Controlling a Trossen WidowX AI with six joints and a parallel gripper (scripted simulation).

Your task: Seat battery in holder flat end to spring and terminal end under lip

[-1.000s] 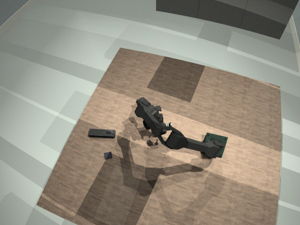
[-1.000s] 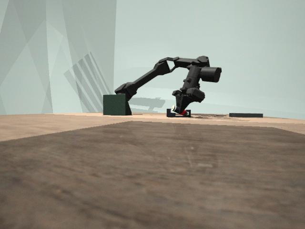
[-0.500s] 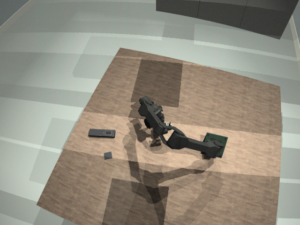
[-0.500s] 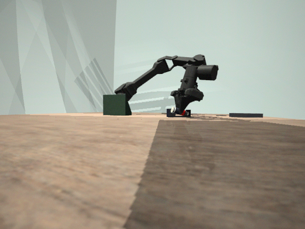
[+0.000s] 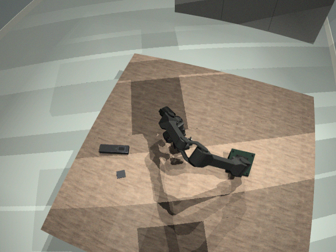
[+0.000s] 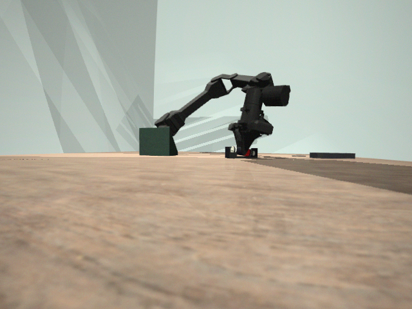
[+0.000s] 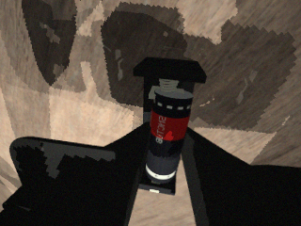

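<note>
Right now my gripper tip is 1 cm below the battery. The rest, counted from my gripper tip: small dark square: 28 cm to the left, 24 cm ahead, 1 cm below; flat black bar: 33 cm ahead, 16 cm to the left.
</note>
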